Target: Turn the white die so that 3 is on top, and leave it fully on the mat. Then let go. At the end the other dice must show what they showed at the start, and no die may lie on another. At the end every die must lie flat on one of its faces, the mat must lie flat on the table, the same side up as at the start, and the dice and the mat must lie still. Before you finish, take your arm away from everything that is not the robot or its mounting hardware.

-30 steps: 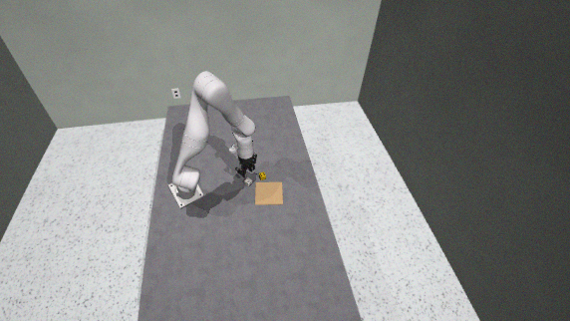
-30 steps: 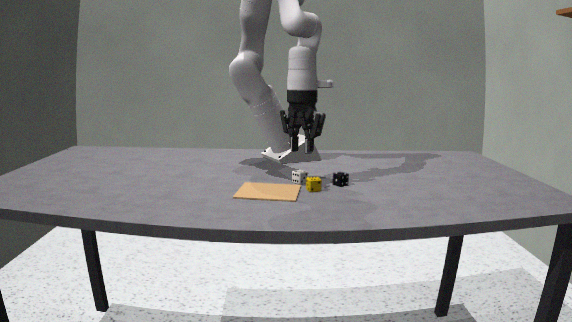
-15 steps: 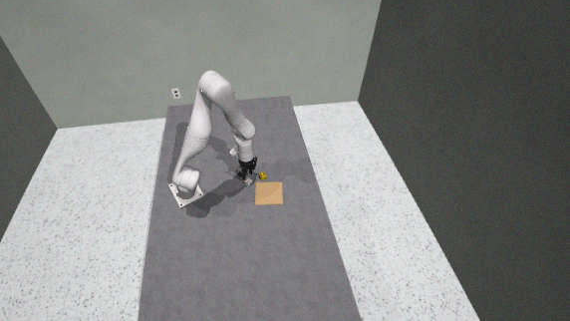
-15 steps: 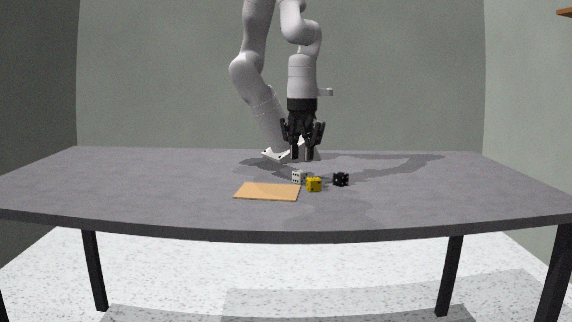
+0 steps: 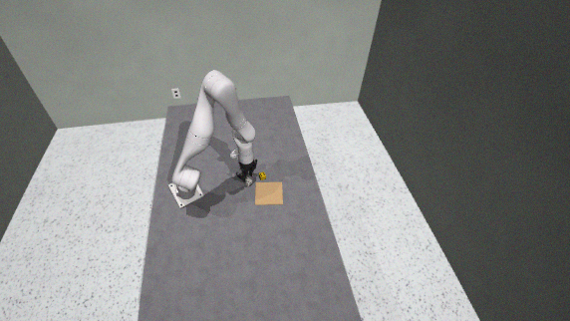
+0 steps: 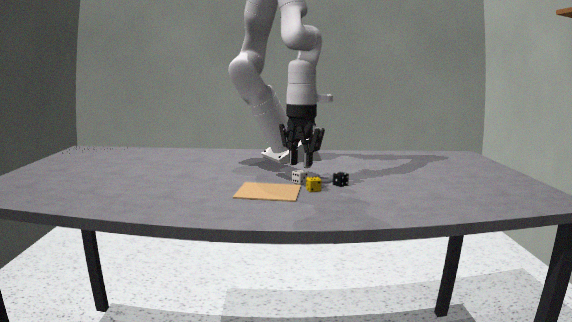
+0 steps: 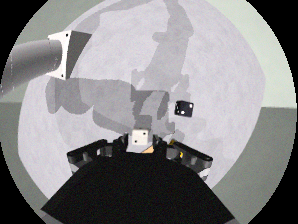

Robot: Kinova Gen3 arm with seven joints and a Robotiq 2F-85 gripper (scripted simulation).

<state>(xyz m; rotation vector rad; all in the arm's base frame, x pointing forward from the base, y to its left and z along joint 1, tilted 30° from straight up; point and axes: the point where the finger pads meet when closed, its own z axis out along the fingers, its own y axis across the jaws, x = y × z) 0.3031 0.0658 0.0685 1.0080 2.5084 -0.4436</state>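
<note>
The white die lies 4 cm below my hand. Round my hand: tan mat (10 cm ahead, 8 cm to the right, 6 cm below); then yellow die (8 cm ahead, 3 cm to the left, 4 cm below); then black die (3 cm ahead, 10 cm to the left, 4 cm below).
</note>
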